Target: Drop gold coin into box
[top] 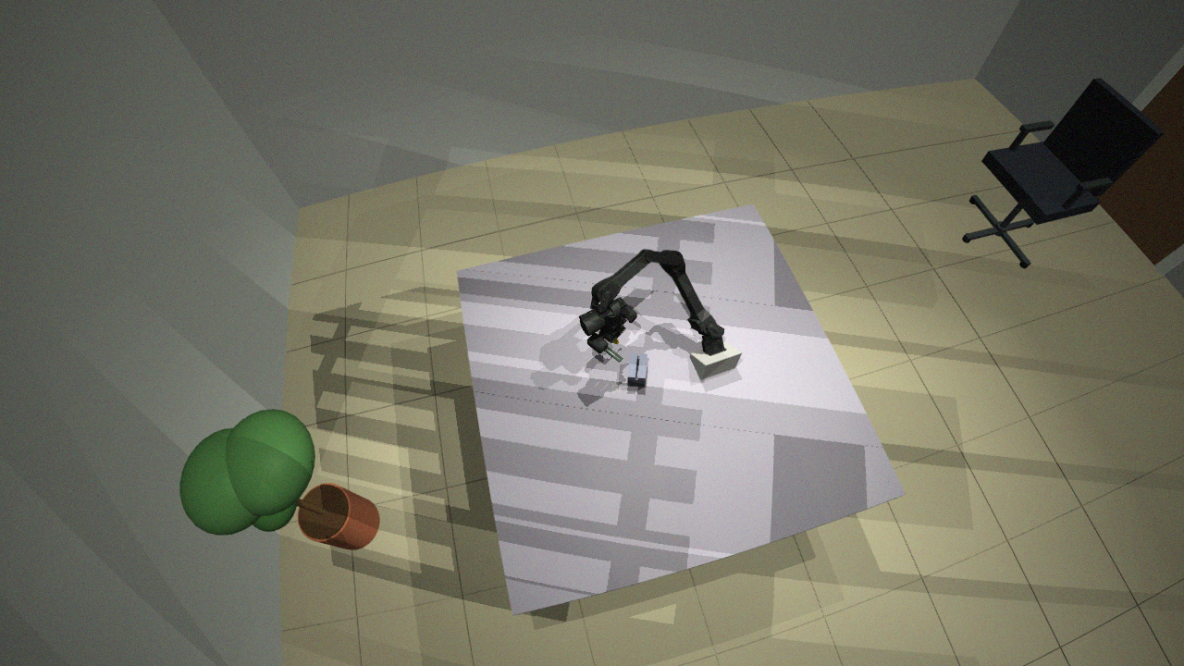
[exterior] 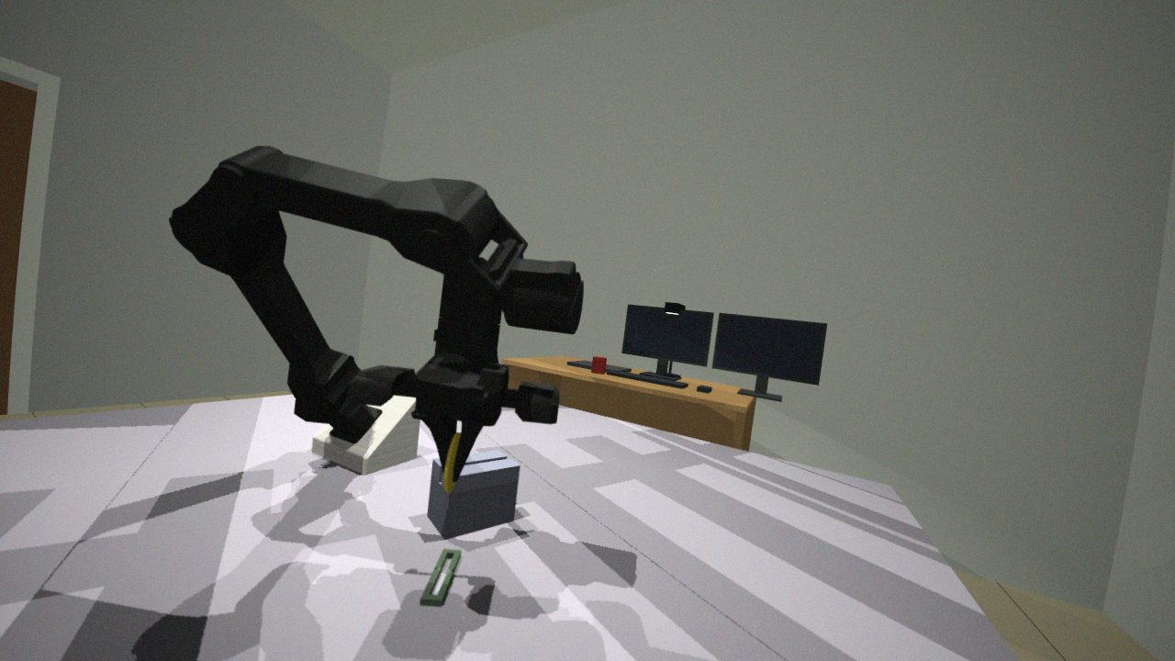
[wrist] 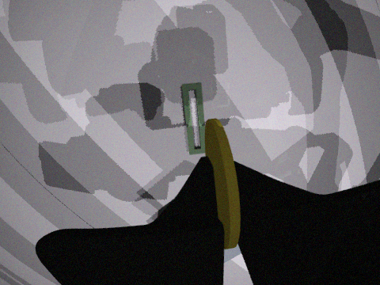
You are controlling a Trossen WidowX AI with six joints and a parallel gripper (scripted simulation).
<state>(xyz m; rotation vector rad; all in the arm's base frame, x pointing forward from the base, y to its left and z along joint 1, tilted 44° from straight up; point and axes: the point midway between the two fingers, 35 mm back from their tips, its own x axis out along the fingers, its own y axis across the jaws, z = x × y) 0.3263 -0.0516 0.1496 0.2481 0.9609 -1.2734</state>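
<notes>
Now: gripper tip 20 mm below the coin.
</notes>
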